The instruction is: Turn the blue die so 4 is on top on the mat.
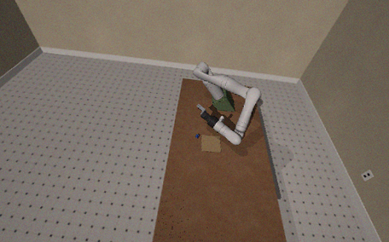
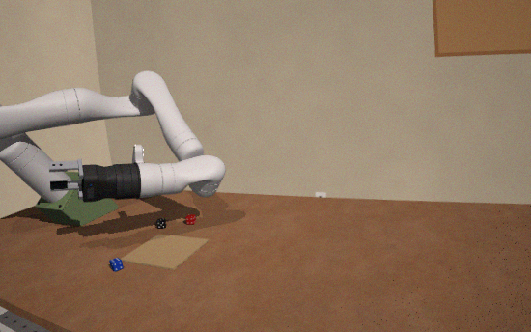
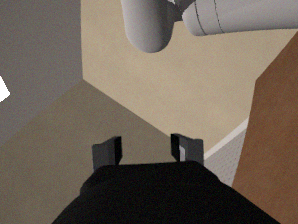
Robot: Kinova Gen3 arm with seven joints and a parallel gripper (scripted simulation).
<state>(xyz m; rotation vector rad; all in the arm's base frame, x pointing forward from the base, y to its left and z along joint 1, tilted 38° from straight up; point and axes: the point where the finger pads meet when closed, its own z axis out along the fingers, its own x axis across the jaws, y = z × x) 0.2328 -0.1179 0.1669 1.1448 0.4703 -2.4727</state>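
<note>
My hand is 120 mm short of the blue die, 10 mm to the left of it and 180 mm above it. The rest, counted from my hand: red die 160 mm ahead, 240 mm to the left, 180 mm below; tan mat 180 mm ahead, 80 mm to the left, 190 mm below; black die 100 mm ahead, 210 mm to the left, 180 mm below.
</note>
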